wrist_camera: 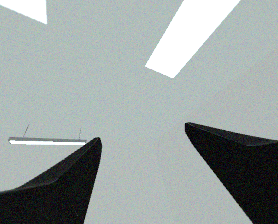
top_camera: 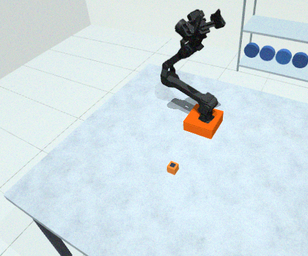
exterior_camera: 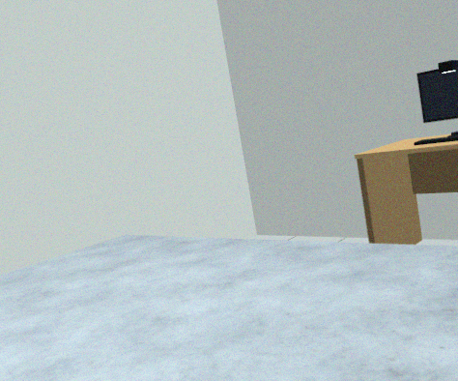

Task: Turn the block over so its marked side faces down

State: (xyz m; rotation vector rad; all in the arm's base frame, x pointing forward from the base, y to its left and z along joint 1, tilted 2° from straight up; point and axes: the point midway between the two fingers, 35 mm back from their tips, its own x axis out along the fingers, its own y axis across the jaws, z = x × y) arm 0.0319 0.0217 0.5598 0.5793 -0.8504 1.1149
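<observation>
Right now the orange block is 62 cm below my gripper tip, 28 cm ahead of it and 1 cm to the left of it.
</observation>
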